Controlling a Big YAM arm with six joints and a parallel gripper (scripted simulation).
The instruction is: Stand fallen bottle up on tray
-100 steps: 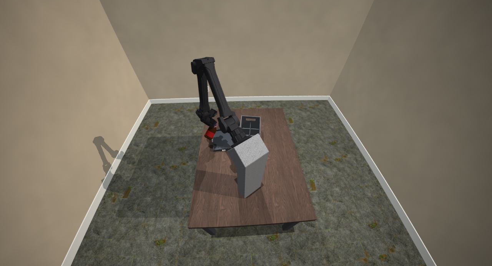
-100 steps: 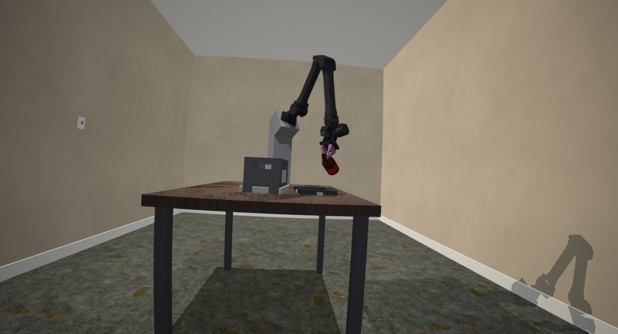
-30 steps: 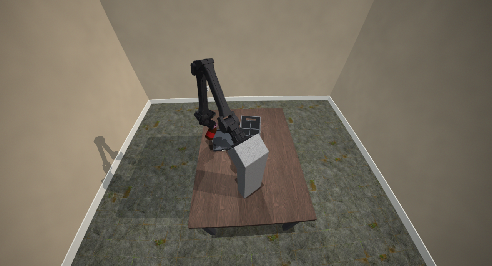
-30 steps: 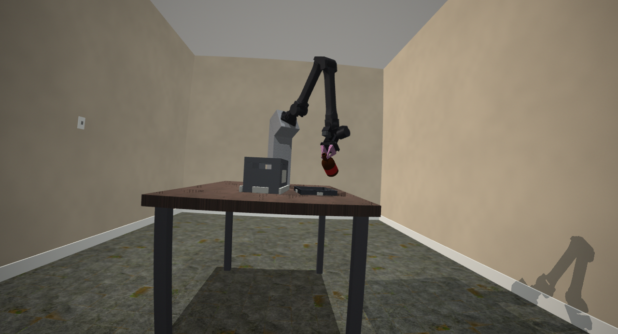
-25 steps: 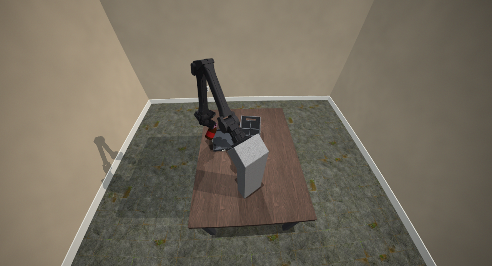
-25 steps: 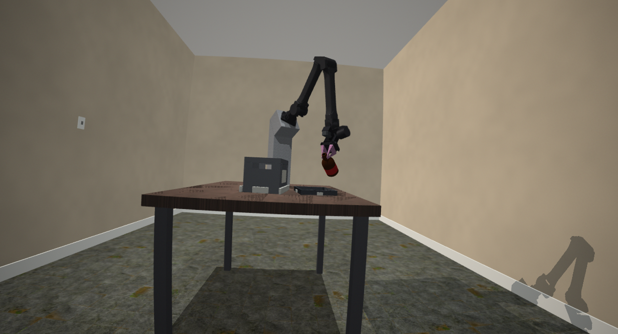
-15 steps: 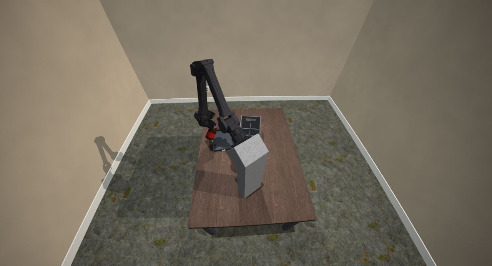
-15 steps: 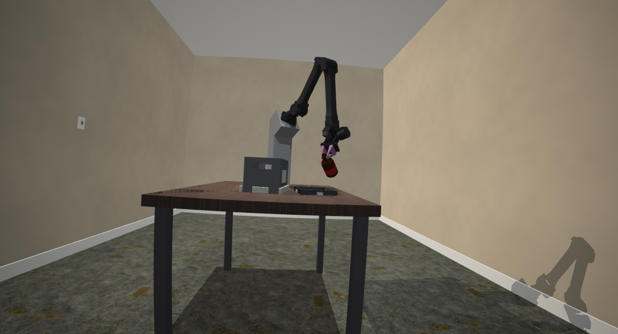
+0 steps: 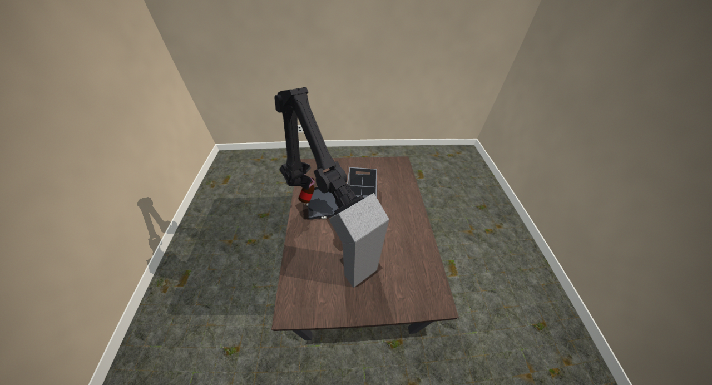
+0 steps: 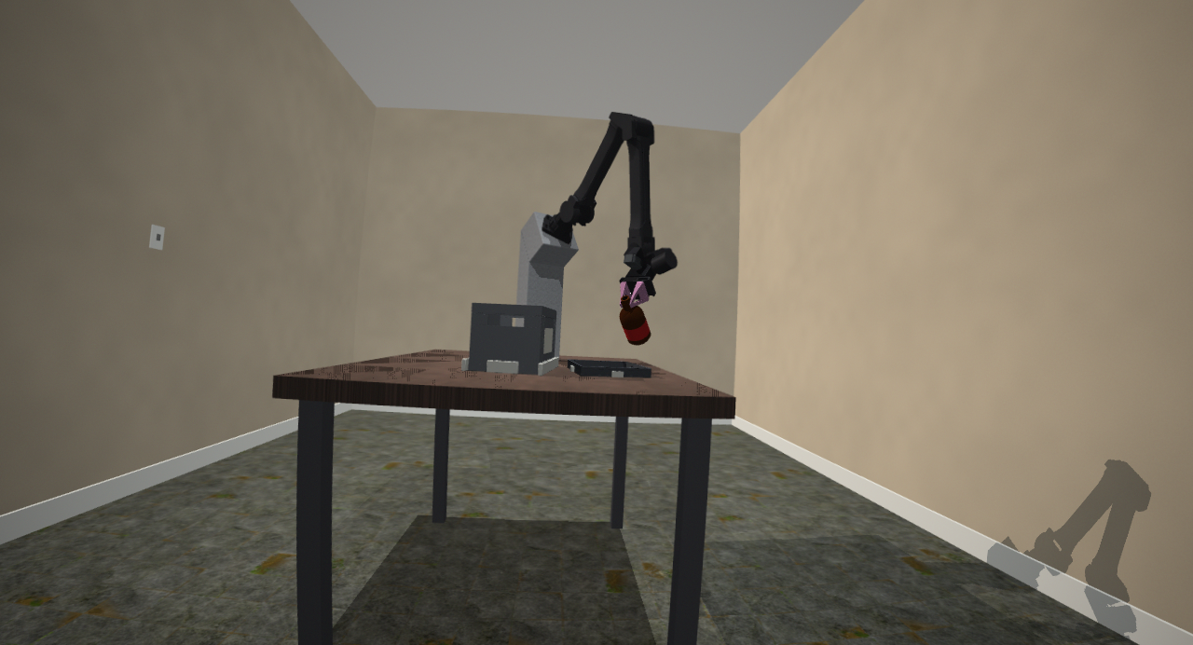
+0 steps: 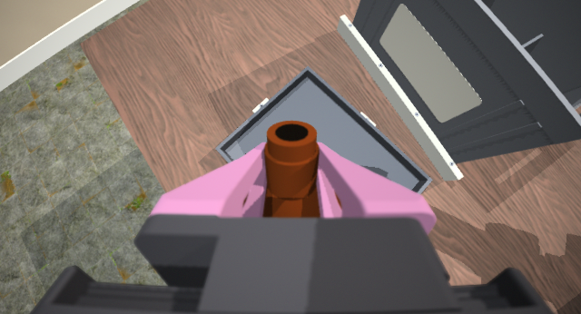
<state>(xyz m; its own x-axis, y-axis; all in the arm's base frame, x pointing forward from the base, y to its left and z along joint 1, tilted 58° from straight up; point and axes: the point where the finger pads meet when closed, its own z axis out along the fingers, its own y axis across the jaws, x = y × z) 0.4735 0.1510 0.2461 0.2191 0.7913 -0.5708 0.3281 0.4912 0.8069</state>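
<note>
The brown bottle is 3 cm behind my hand, 2 cm to the left of it and 4 cm below it. From my hand the other things lie so: dark grey tray (1 cm behind, 5 cm to the right, 19 cm below); dark crate (3 cm ahead, 31 cm to the right, 12 cm below).
</note>
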